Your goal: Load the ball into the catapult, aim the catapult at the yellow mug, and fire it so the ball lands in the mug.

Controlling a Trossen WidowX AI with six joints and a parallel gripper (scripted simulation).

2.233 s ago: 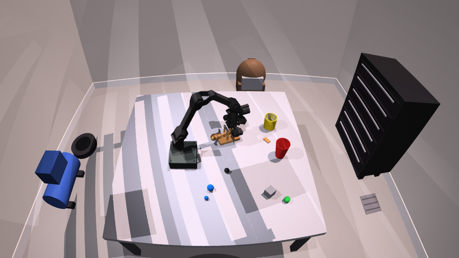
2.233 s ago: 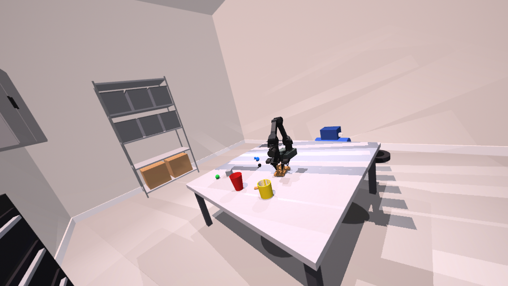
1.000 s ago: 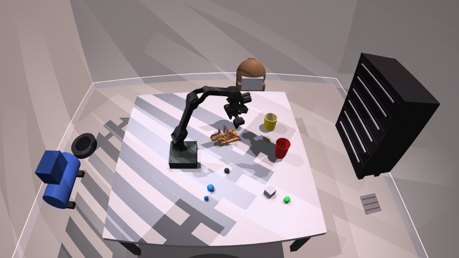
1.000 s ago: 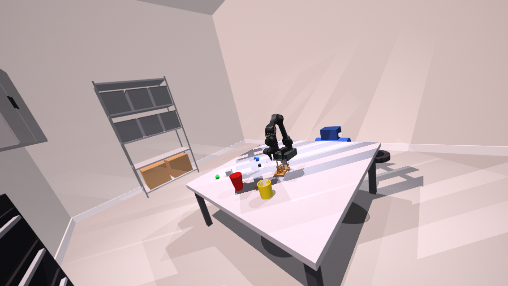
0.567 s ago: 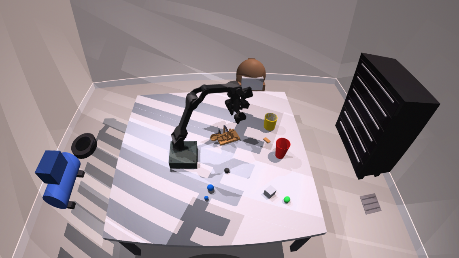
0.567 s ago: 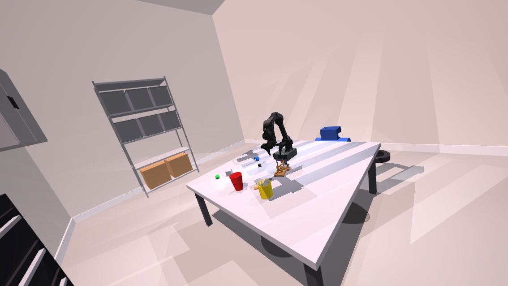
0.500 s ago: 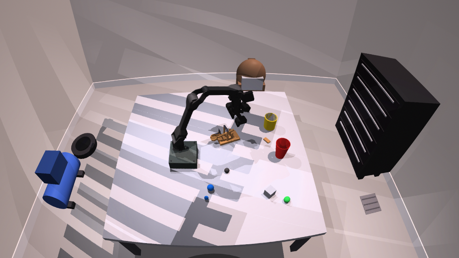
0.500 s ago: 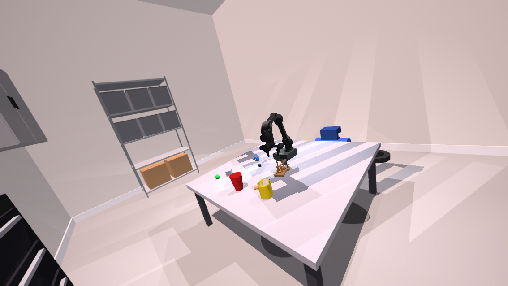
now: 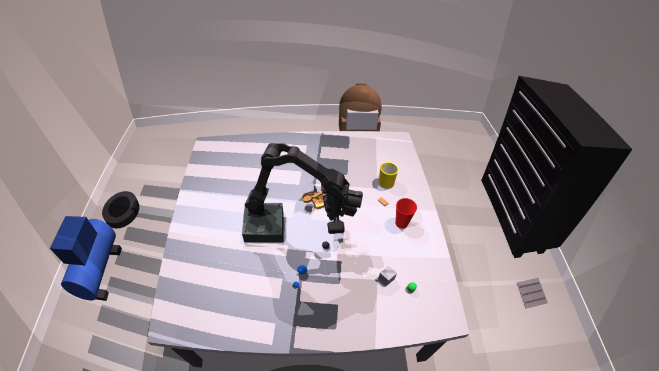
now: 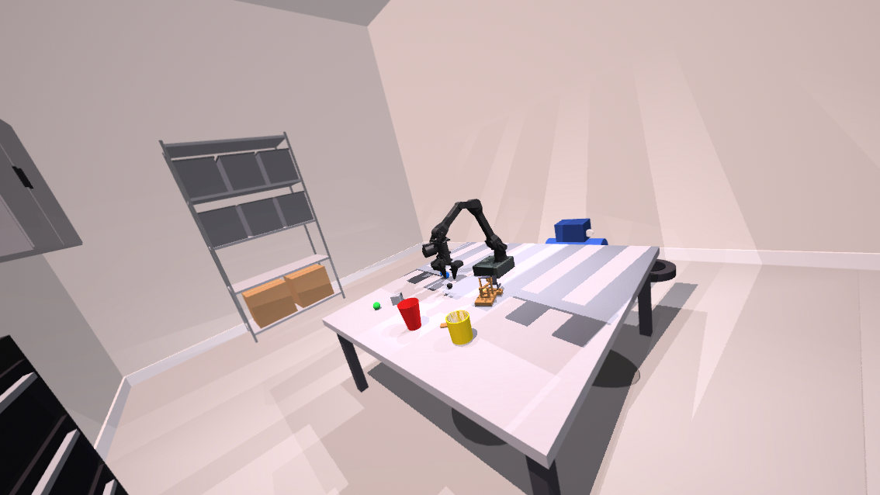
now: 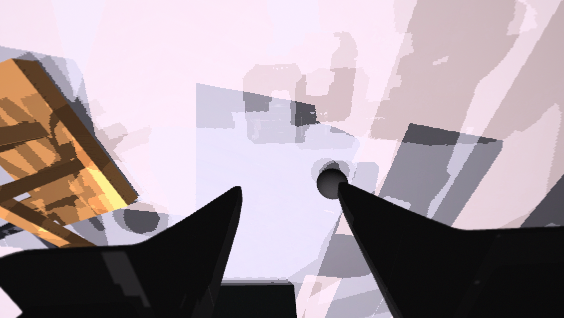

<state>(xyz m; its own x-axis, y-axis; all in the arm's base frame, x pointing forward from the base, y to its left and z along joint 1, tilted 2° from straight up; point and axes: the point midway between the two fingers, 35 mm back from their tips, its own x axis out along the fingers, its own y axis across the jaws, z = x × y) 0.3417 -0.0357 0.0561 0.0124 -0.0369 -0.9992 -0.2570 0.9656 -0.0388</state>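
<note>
The black ball lies 6 cm below my gripper tip, 5 cm to the right of it and 2 cm behind it. From my gripper tip the other things lie so: wooden catapult: 20 cm to the left, 9 cm behind, 3 cm below; then small orange block: 24 cm to the left, 21 cm ahead, 7 cm below; then grey cube: 25 cm ahead, 18 cm to the right, 5 cm below.
</note>
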